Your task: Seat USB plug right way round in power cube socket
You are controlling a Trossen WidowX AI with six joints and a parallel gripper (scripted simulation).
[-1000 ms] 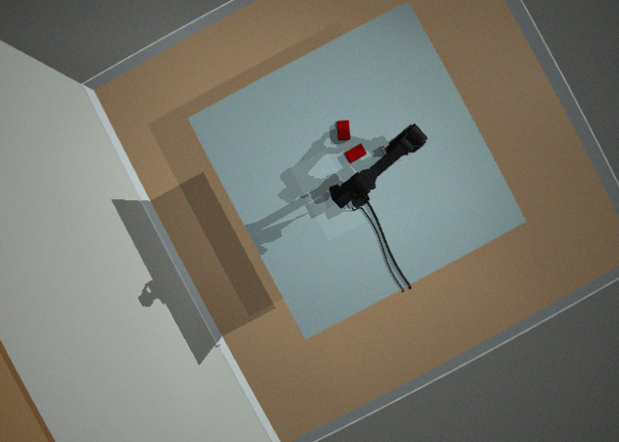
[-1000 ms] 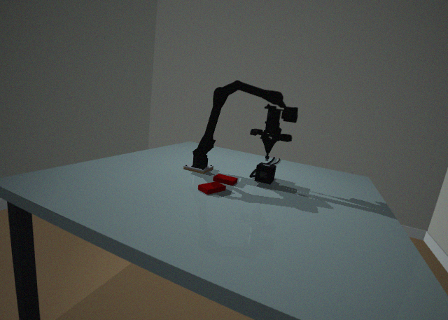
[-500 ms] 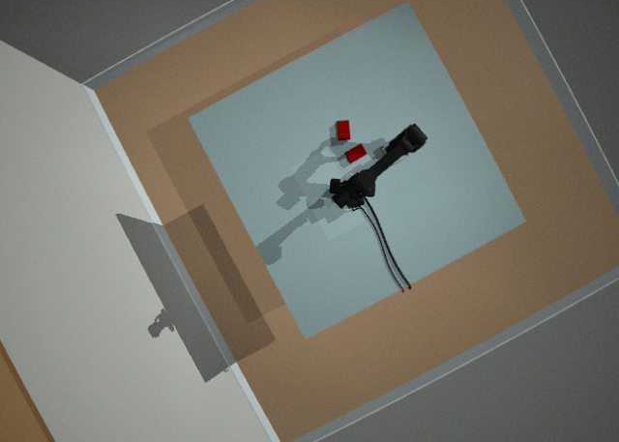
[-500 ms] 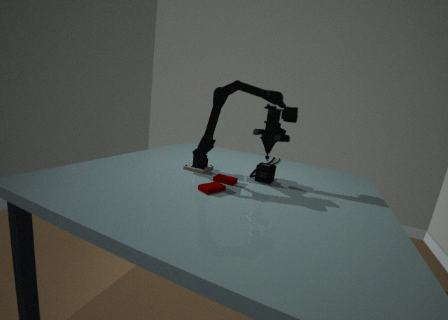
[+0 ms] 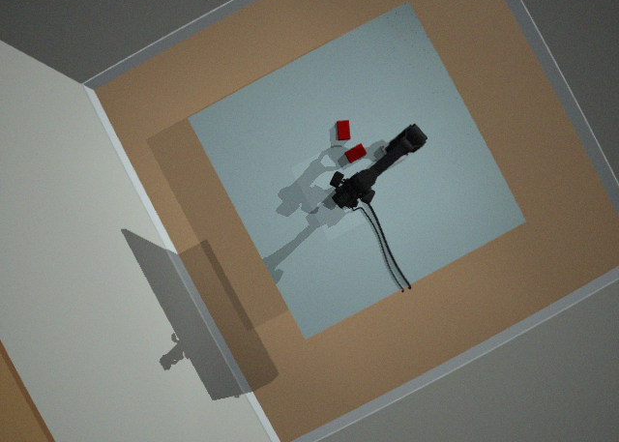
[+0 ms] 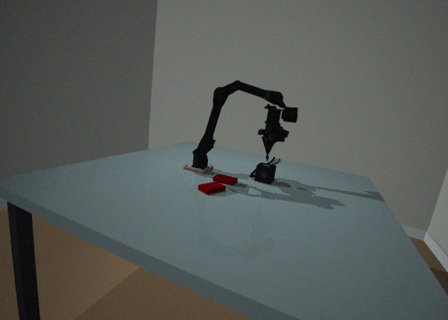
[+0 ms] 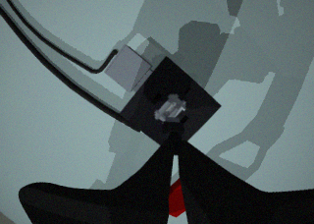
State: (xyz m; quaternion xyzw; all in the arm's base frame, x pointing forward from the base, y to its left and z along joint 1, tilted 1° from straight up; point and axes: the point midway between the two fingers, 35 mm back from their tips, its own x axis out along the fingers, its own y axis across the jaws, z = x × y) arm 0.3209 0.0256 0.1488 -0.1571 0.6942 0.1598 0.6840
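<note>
The silver USB plug is 20 mm below my gripper tip.
</note>
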